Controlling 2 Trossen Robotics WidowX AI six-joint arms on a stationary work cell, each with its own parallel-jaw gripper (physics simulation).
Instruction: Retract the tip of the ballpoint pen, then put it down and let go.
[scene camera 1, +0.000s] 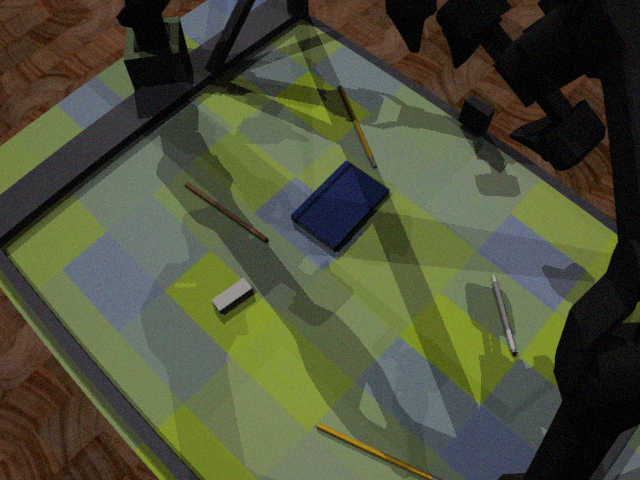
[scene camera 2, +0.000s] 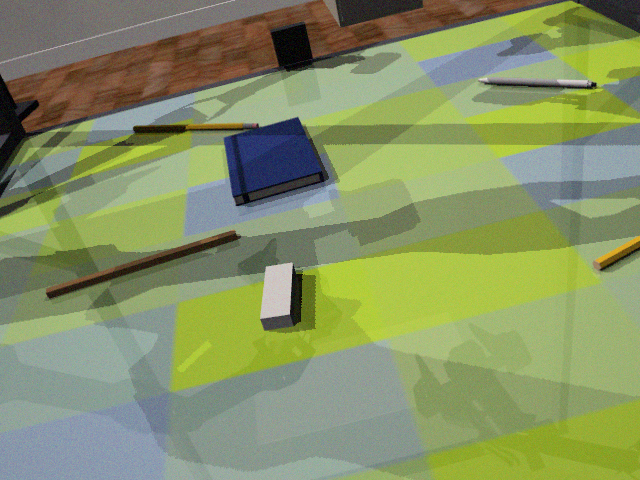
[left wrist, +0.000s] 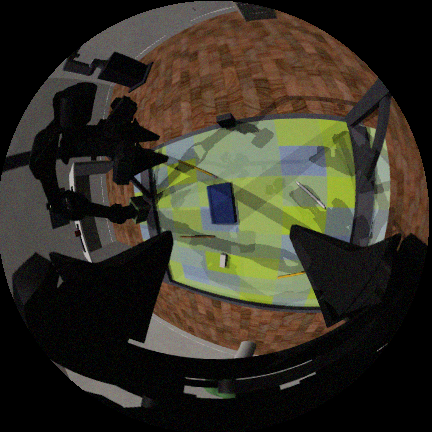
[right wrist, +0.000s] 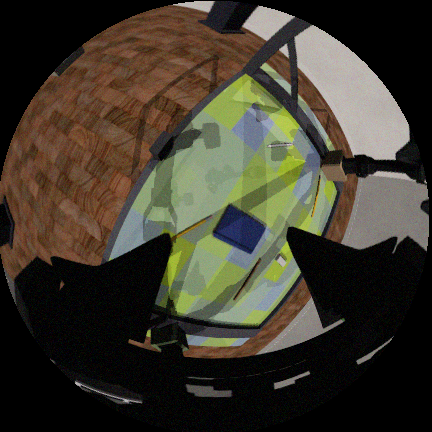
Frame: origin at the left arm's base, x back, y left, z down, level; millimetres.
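Where they show: left gripper, fingertip midpoint: (scene camera 1: 485, 99) (left wrist: 233, 233); right gripper, fingertip midpoint: (scene camera 1: 414, 38) (left wrist: 162, 146) (right wrist: 230, 236); left arm's base at its link origin: (right wrist: 344, 165); right arm's base at its link origin: (scene camera 1: 151, 37) (left wrist: 131, 210) (right wrist: 170, 347).
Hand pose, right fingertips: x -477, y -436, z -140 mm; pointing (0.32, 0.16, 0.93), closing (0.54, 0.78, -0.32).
Note:
Each offset is from my right fingertips to the top centre of the thing.
A slim grey and white ballpoint pen @[dz +235, dx +314, dy +147 mm] (scene camera 1: 504, 316) (scene camera 2: 537, 82) (left wrist: 311, 195) (right wrist: 280, 145) lies flat on the green and blue patchwork table top, toward the right in scene camera 1. Its dark button end faces down the picture there and its pointed end faces up; whether the nib is out is too small to tell. My left gripper (scene camera 1: 484, 98) (left wrist: 233, 233) is open and empty, raised above the table's edge at the upper right of scene camera 1, apart from the pen. My right gripper (left wrist: 162, 146) (right wrist: 230, 236) is open and empty, far from the pen; part of it shows at the top of scene camera 1.
A blue notebook @[dz +233, dx +6, dy +162 mm] (scene camera 1: 341, 206) (scene camera 2: 273, 160) lies mid-table. Around it lie a white eraser @[dz +233, dx -14, dy +389 mm] (scene camera 1: 232, 295) (scene camera 2: 278, 294), a brown pencil @[dz +238, dx -128, dy +292 mm] (scene camera 1: 227, 211) and two yellow pencils, one above (scene camera 1: 364, 138) and one at the bottom. A black box @[dz +187, dx +78, dy -120 mm] (scene camera 1: 476, 114) (scene camera 2: 292, 45) stands at the table's edge.

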